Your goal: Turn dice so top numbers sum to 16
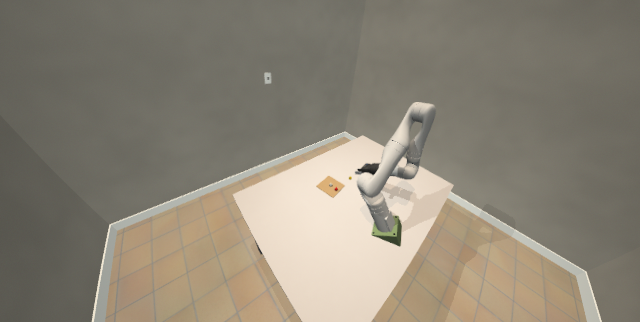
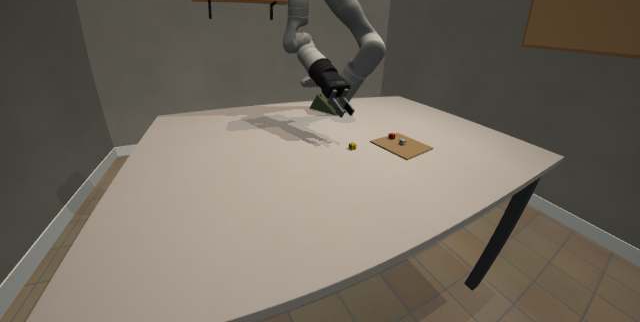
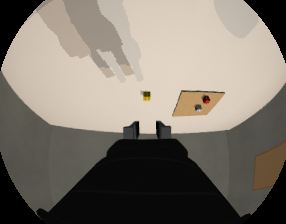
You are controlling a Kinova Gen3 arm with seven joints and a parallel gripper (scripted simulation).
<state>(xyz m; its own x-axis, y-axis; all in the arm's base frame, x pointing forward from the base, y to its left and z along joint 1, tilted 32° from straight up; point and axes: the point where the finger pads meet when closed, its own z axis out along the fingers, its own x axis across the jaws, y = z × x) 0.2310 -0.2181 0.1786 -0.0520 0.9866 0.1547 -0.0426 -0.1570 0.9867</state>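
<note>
My hand is 90 mm above the yellow die and 50 mm short of it. Also, from my hand: white die (160 mm to the left, 100 mm ahead, 90 mm below); tan mat (160 mm to the left, 100 mm below, 100 mm ahead); red die (160 mm to the left, 90 mm below, 50 mm ahead).
</note>
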